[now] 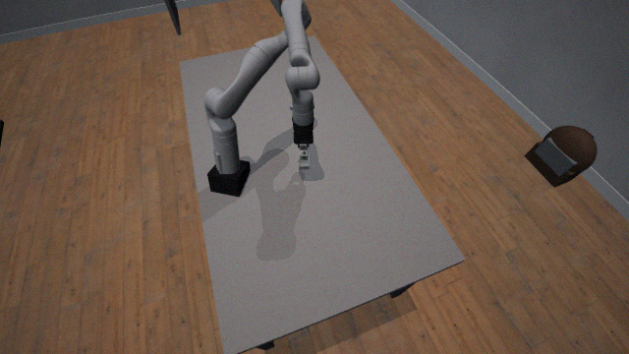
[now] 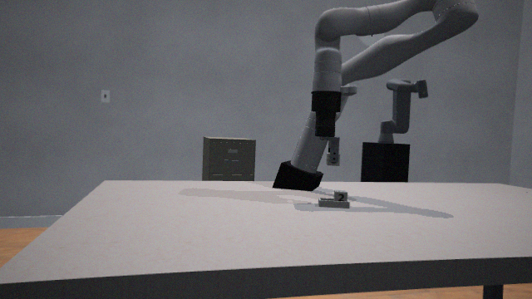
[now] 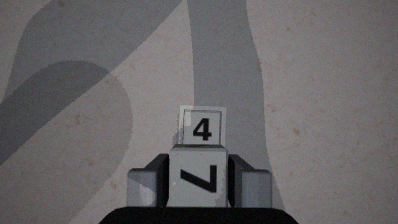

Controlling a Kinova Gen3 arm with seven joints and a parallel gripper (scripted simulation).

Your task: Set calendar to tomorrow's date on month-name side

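Now: hand 1 cm to the right of the calendar tray and 13 cm above it. Also, from my hand: digit cube (1 cm below).
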